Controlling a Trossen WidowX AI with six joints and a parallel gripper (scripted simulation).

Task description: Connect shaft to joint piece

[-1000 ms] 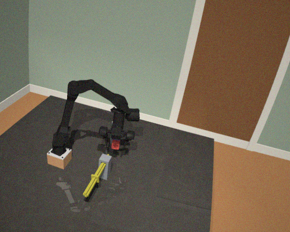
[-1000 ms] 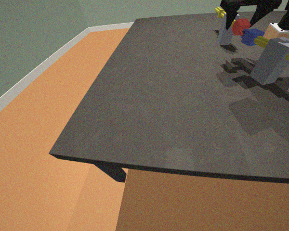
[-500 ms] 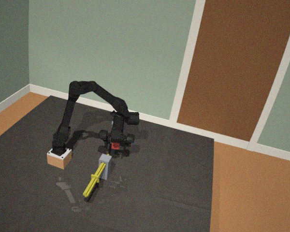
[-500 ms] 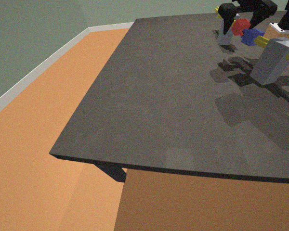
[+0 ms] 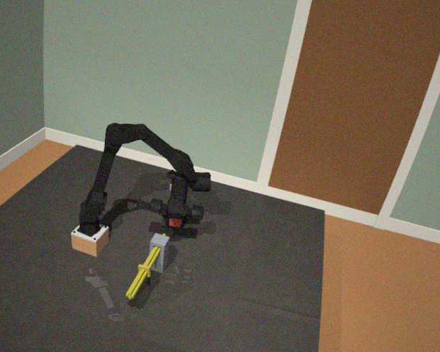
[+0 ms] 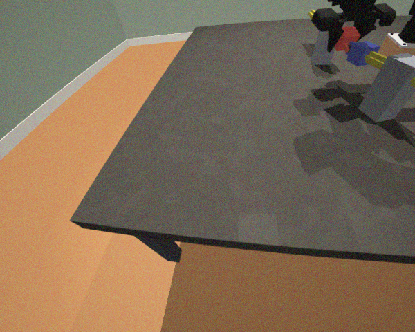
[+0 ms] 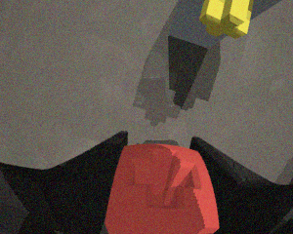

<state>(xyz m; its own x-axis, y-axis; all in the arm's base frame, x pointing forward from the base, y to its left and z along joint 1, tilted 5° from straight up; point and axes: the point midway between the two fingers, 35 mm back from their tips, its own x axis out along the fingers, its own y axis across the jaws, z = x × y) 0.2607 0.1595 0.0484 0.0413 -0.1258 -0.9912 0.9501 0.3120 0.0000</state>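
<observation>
My gripper tip is 10 mm past the red square joint piece, 20 mm to the right of it and 30 mm below it.
</observation>
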